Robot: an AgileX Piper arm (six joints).
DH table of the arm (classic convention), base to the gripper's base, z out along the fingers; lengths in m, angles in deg. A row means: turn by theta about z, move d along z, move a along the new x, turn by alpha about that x. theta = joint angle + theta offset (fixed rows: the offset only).
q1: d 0.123, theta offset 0, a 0, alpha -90
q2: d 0, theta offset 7.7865, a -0.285, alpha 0
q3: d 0, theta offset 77.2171, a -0.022, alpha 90
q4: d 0.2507, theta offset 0, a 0, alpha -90
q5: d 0, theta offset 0, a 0, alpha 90
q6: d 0.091, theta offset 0, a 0, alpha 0
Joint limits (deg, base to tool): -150..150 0..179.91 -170..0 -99.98..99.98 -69.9..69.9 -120..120
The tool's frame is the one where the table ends.
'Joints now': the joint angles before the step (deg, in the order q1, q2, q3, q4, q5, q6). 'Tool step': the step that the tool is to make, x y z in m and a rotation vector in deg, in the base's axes. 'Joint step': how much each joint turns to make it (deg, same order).
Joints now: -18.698 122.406 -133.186 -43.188 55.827 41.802
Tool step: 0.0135 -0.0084 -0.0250 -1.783 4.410 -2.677
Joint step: 0.181 4.831 -2.946 -3.833 2.613 0.198
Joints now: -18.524 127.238 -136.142 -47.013 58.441 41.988
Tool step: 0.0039 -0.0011 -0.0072 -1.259 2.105 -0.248
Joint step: 0.224 1.274 -0.574 -1.523 0.622 -0.761
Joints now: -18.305 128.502 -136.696 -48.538 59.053 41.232
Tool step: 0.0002 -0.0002 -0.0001 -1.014 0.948 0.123
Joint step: 0.079 0.115 -0.019 -0.868 0.071 -0.680
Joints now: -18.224 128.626 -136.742 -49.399 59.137 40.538
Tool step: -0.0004 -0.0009 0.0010 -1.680 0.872 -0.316
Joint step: 0.074 0.097 -0.024 -1.786 0.114 -0.238
